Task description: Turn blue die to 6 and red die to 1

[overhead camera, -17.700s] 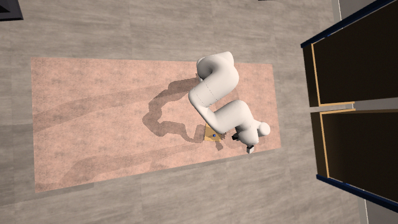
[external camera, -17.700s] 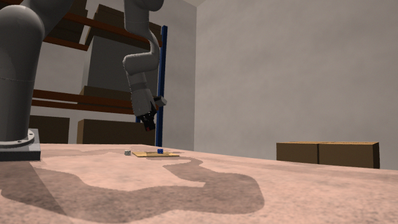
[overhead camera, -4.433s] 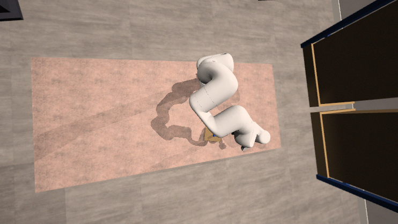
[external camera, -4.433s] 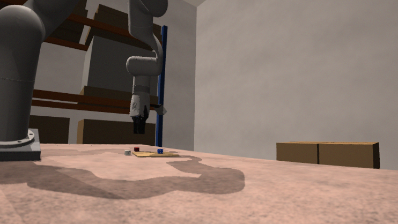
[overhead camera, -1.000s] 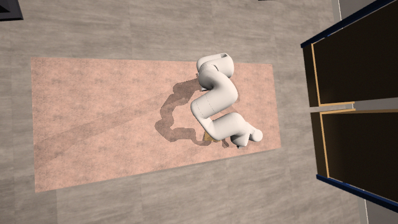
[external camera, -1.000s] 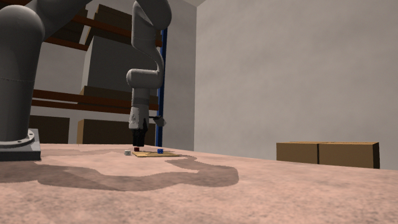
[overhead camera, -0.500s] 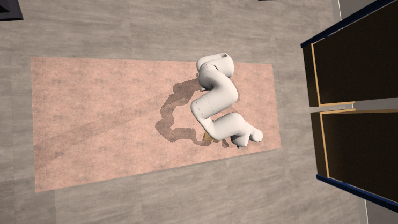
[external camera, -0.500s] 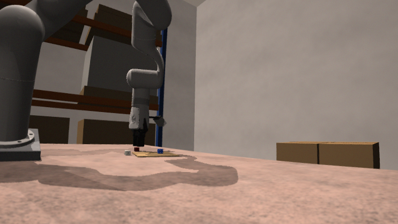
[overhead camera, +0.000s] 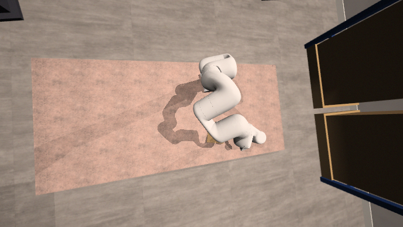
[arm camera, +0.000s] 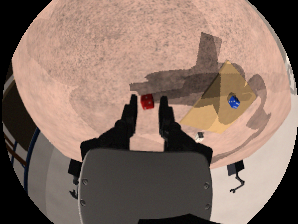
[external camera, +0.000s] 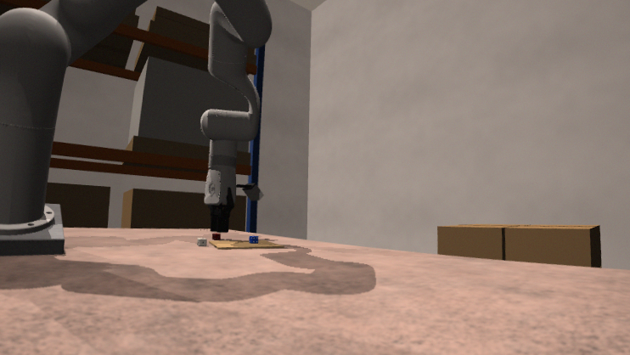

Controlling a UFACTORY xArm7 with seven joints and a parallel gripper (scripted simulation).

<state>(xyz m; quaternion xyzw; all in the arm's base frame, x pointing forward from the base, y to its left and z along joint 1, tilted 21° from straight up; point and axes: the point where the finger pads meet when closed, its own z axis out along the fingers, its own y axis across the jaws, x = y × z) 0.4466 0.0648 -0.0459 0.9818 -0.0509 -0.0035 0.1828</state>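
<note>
Right now the red die is 3 cm below my hand and 1 cm behind it. The rest, counted from my hand: tan mat 15 cm to the right, 4 cm below, 3 cm behind; blue die 15 cm to the right, 3 cm below; white die 12 cm behind, 11 cm to the right, 3 cm below.
</note>
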